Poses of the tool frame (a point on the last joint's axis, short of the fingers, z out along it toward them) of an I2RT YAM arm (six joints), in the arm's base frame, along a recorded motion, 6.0 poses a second.
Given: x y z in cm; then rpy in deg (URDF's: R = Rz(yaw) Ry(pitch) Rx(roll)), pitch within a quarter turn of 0, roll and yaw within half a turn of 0.
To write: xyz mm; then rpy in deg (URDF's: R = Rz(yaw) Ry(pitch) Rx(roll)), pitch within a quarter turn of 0, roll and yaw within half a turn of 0. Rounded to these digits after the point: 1 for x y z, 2 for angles.
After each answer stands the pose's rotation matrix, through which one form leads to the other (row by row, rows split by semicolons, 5 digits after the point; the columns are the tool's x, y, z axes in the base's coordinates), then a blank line. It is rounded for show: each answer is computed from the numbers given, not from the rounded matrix.
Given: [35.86 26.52 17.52 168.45 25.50 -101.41]
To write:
[358.6 265.2 175.2 168.45 25.50 -101.41]
-0.17856 -0.97744 -0.11282; -0.88475 0.10933 0.45307; -0.43051 0.18072 -0.88431

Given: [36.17 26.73 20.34 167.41 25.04 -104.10]
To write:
[361.7 267.3 203.4 167.41 25.04 -104.10]
-0.22072 -0.96903 -0.11077; -0.87872 0.14828 0.45373; -0.42325 0.19749 -0.88423

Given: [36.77 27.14 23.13 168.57 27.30 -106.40]
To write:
[367.7 271.4 231.3 168.57 27.30 -106.40]
-0.25089 -0.96595 -0.06318; -0.85246 0.18955 0.48721; -0.45865 0.17610 -0.87099

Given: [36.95 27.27 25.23 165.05 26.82 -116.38]
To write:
[369.5 272.7 252.3 165.05 26.82 -116.38]
-0.39653 -0.91726 -0.03742; -0.79950 0.32501 0.50515; -0.45119 0.23023 -0.86222

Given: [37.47 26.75 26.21 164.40 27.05 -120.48]
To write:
[374.7 267.5 262.1 164.40 27.05 -120.48]
-0.45175 -0.89209 -0.00958; -0.76753 0.38316 0.51389; -0.45477 0.23950 -0.85780

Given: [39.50 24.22 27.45 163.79 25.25 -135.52]
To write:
[395.0 242.2 274.5 163.79 25.25 -135.52]
-0.64532 -0.75777 0.09666; -0.63372 0.60170 0.48618; -0.42657 0.25249 -0.86850

